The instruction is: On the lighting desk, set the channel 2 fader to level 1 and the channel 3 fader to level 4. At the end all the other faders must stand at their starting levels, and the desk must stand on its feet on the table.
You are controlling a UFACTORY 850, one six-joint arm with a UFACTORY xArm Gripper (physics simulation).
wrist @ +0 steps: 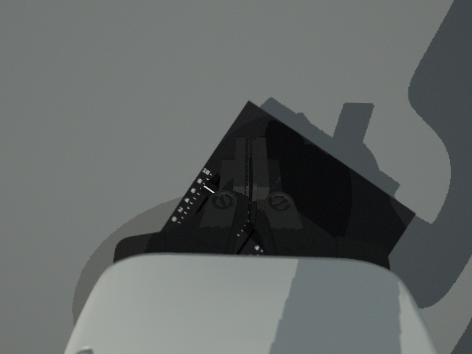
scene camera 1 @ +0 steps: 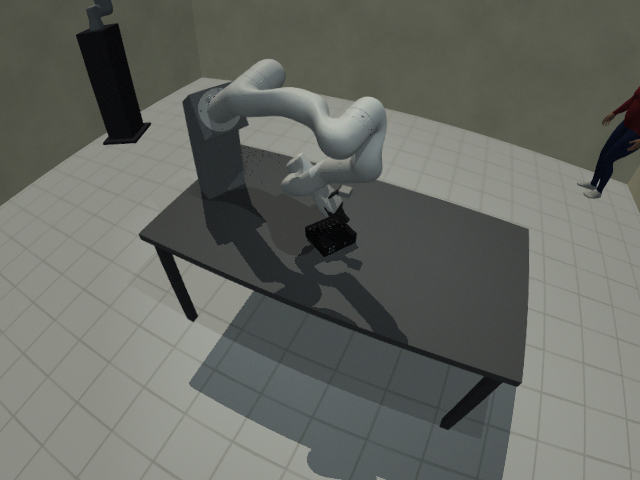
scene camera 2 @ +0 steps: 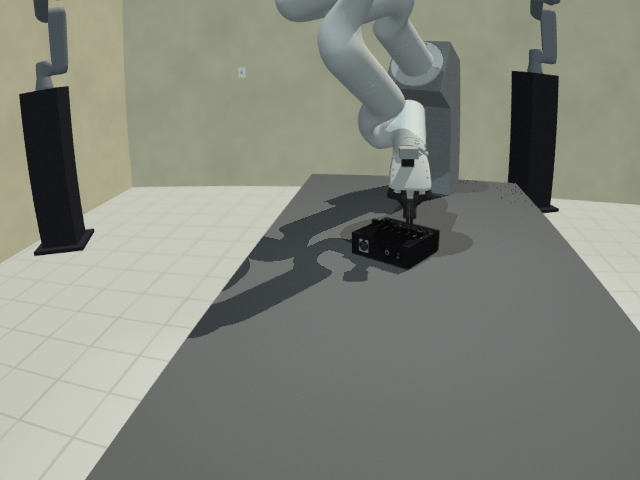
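Note:
The black lighting desk [scene camera 1: 330, 238] [scene camera 2: 395, 245] [wrist: 320, 185] stands upright on the table [scene camera 1: 439, 268] [scene camera 2: 361, 361] [wrist: 125, 90], turned at an angle. In the wrist view the leftmost fader knob [wrist: 210, 186] is near 8 on its printed scale. Part of another scale and slot shows between the finger linkages. The channel 2 and channel 3 levels cannot be read; the gripper hides much of the fader rows. My gripper [scene camera 1: 342, 219] [scene camera 2: 409, 224] [wrist: 249, 156] is shut and empty, pointing down with its fingertips at the top of the desk among the faders. Contact with a knob cannot be made out.
The arm's grey pedestal [scene camera 1: 217, 160] [scene camera 2: 448, 124] stands at the table's far end. Dark pillars [scene camera 1: 111, 82] [scene camera 2: 51, 170] with small arms stand off the table. A person [scene camera 1: 612, 147] stands on the floor at the right in scene camera 1.

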